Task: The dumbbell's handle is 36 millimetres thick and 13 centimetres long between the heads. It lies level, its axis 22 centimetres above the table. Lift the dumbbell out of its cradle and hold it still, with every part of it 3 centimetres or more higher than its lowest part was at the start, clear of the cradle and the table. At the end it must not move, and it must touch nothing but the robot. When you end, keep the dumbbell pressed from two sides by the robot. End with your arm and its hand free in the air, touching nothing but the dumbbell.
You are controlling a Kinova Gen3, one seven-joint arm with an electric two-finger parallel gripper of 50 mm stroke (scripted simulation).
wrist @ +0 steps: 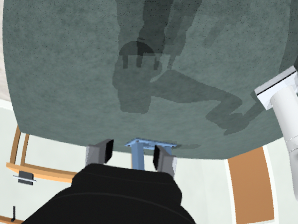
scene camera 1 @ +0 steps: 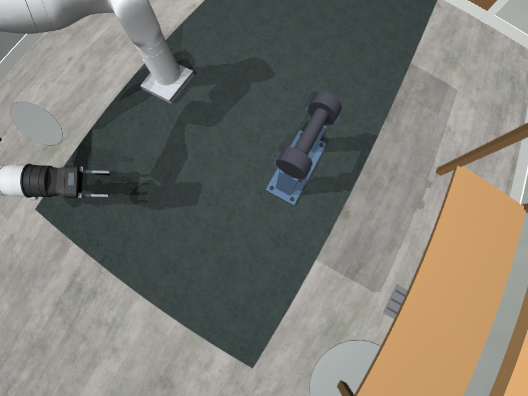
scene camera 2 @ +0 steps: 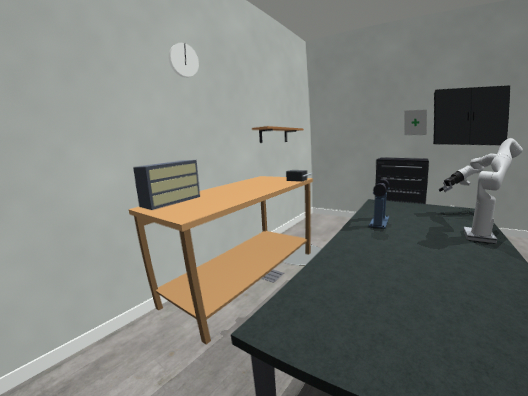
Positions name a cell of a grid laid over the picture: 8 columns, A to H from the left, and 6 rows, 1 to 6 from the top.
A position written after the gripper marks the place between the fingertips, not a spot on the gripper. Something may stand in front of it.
In view: the gripper (scene camera 1: B3) and a dark grey dumbbell (scene camera 1: E3).
The gripper shows as well in the wrist view (wrist: D5).
